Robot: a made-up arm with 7 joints.
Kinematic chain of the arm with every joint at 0, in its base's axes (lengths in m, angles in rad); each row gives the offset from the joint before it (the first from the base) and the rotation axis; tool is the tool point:
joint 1: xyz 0 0 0 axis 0 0.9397 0.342
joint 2: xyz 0 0 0 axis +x
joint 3: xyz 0 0 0 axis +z
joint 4: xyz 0.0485 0 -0.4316 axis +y
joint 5: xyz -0.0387 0 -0.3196 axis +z
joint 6: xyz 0 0 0 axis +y
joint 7: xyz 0 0 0 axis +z
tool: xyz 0 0 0
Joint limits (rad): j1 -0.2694..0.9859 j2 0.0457..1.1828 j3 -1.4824..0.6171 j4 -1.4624..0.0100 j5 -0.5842..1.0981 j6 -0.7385..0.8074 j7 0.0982..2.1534
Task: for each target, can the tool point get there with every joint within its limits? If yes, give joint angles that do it. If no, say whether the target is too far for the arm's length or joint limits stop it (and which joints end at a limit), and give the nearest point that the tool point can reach.
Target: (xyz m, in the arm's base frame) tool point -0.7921 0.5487 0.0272
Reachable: no: too far | nearest point -0.5125 0.5209 -0.1723 | short by 0.345 m
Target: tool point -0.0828 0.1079 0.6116
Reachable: no: joint limits stop it (at a limit: joint 1, joint 2, joint 3, joint 4) | nearest point 0.3336 0.5173 0.0831 | short by 0.788 m
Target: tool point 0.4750 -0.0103 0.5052
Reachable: no: joint limits stop it (at a limit: joint 1, joint 2, joint 4) | nearest point 0.3509 0.5079 0.0678 | short by 0.689 m
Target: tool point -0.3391 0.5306 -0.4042
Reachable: yes | joints 0.6491 1.0726 -1.1664 -0.5269 0.0267 -0.4466 0.4517
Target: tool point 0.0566 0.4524 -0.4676
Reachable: yes | joints 0.4560 0.5659 0.4465 -1.3025 0.5226 -0.3473 1.3525
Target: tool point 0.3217 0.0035 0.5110
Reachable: no: joint limits stop it (at a limit: joint 1, joint 2, joint 3, joint 4) | nearest point 0.3336 0.5173 0.0831 | short by 0.669 m
